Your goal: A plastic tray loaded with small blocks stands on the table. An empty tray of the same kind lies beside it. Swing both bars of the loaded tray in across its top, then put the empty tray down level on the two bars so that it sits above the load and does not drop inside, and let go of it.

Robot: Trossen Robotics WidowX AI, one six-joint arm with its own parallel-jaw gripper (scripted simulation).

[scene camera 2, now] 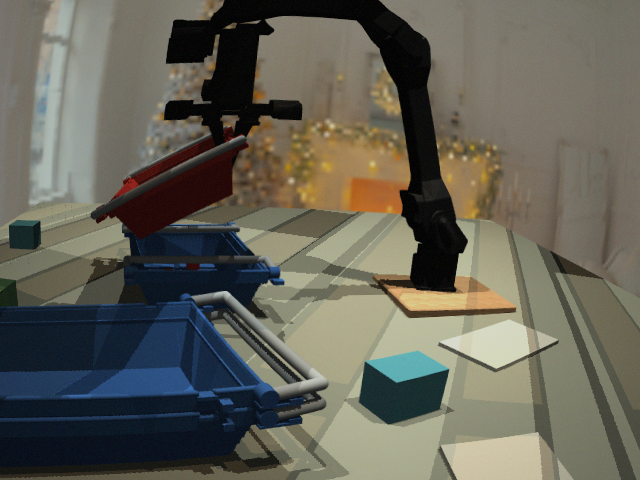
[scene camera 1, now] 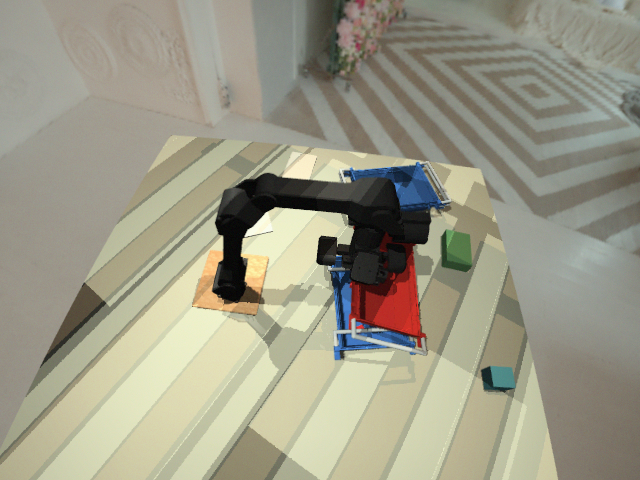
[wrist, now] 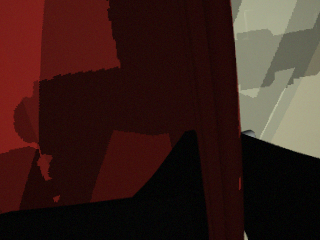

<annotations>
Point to a green block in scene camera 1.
456,254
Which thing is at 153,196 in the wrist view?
My gripper.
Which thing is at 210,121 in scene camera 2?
My gripper.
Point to a red tray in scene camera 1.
At 393,305
</annotations>
